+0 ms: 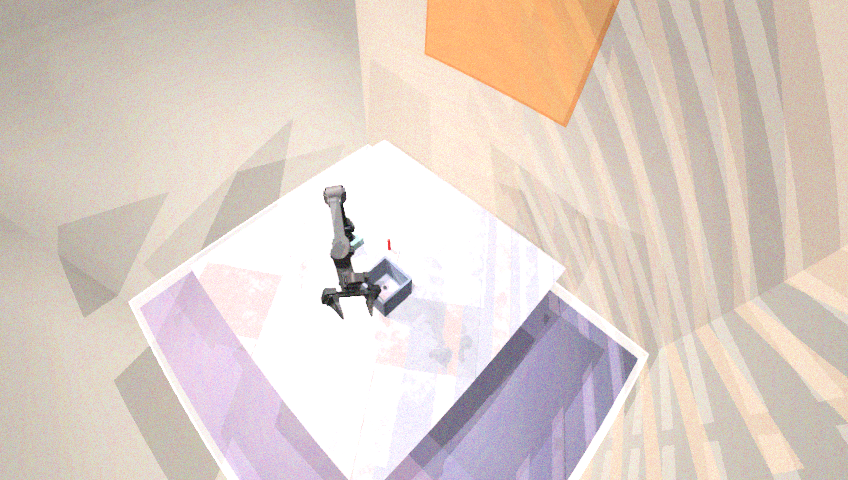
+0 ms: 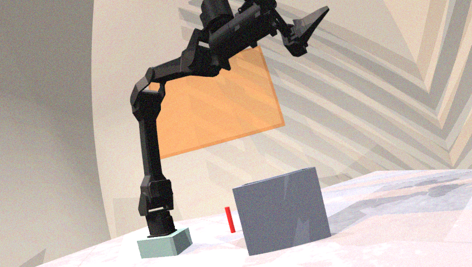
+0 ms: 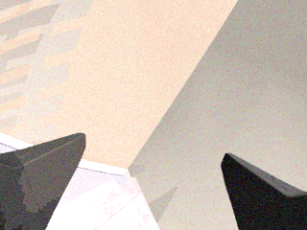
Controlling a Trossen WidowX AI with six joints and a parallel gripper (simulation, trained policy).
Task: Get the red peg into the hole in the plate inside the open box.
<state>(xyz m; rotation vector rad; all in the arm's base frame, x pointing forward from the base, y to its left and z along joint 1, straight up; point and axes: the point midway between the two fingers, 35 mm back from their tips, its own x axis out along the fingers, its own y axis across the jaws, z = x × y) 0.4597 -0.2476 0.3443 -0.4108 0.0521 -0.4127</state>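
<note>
Now: gripper tip 330 mm past the red peg, 390 mm to the right of it and 360 mm above it. Round my gripper tip: pale plate 160 mm behind, 230 mm to the left, 350 mm below.
</note>
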